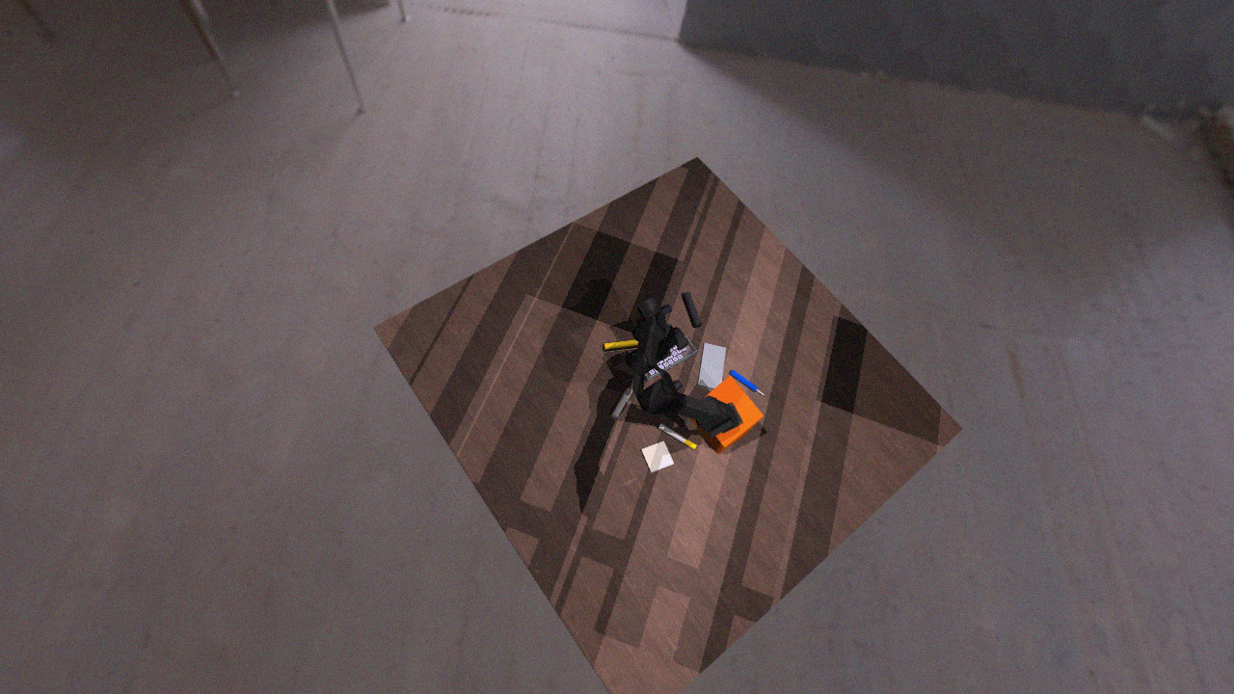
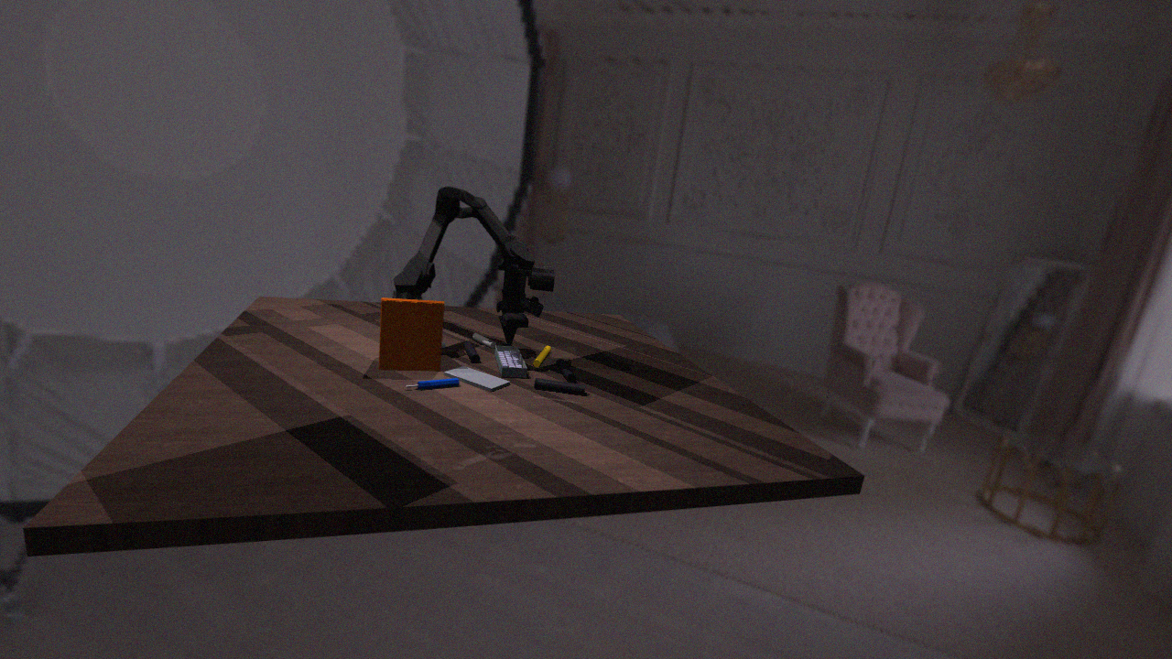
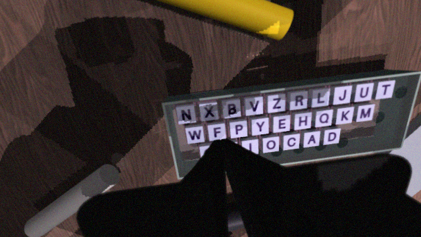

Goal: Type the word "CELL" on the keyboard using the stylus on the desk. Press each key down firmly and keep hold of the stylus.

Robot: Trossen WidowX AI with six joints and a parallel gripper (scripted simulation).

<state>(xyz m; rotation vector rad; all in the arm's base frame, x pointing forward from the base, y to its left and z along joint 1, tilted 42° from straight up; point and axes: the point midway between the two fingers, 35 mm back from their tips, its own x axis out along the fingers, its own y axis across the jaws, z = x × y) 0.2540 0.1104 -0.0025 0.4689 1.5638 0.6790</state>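
My gripper tip is 8 cm past the grey card, 18 cm to the left of it and 4 cm above it. Round my gripper tip: white marker: 7 cm behind, 13 cm to the left, 3 cm below; then yellow marker: 10 cm ahead, 2 cm to the left, 3 cm below; then white-and-yellow pen: 24 cm behind, 3 cm to the left, 3 cm below.
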